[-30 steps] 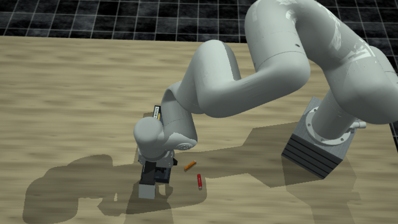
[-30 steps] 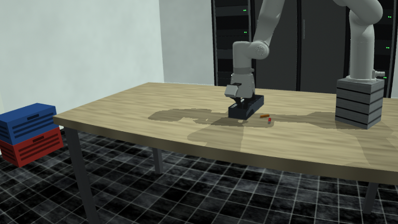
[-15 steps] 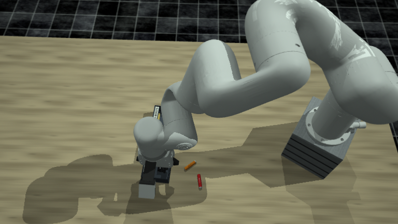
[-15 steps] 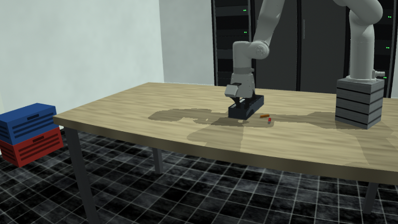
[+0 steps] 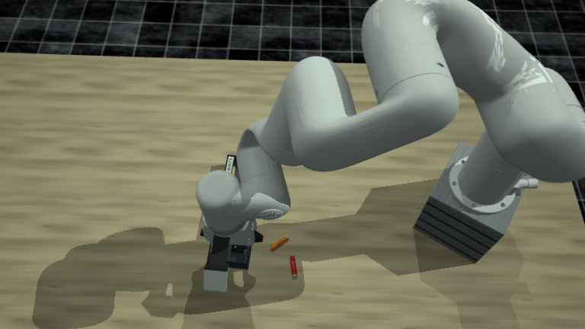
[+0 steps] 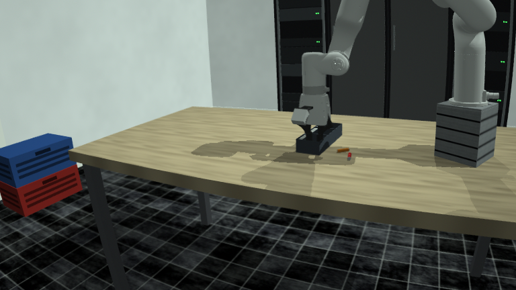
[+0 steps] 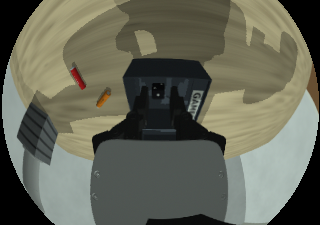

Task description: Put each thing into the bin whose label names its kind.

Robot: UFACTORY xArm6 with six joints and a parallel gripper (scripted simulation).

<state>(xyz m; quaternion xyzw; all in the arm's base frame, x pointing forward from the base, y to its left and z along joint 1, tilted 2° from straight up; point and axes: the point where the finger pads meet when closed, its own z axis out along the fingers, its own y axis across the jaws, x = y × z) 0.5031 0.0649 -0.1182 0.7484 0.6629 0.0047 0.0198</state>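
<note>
Now: hand 30 mm above the black die. From my hand the other things lie so: dark three-part bin: 80 mm to the right, 20 mm below; then red cylinder: 130 mm behind, 40 mm to the left, 40 mm below; then orange stick: 100 mm behind, 40 mm below, 10 mm to the right.
</note>
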